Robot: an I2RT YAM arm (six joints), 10 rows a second.
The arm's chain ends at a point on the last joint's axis. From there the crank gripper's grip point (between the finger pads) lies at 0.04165 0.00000 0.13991 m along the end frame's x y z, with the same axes.
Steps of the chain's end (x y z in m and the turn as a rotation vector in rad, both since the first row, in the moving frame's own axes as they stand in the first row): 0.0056 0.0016 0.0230 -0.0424 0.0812 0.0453; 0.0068 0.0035 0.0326 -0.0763 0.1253 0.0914; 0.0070 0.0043 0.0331 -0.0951 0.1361 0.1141; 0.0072 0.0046 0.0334 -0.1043 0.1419 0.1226; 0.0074 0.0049 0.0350 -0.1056 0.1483 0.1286; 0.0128 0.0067 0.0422 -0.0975 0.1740 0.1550; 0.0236 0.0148 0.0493 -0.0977 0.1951 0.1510; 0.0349 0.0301 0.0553 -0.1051 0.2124 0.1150; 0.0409 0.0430 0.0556 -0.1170 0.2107 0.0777
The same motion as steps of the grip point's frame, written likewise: 0.0166 0.0096 0.0190 -0.0424 0.0812 0.0453; 0.0233 0.0185 0.0258 -0.0763 0.1253 0.0914; 0.0245 0.0230 0.0253 -0.0951 0.1361 0.1141; 0.0253 0.0251 0.0251 -0.1043 0.1419 0.1226; 0.0262 0.0259 0.0263 -0.1056 0.1483 0.1286; 0.0347 0.0281 0.0319 -0.0975 0.1740 0.1550; 0.0483 0.0362 0.0377 -0.0977 0.1951 0.1510; 0.0622 0.0506 0.0424 -0.1051 0.2124 0.1150; 0.0684 0.0630 0.0427 -0.1170 0.2107 0.0777
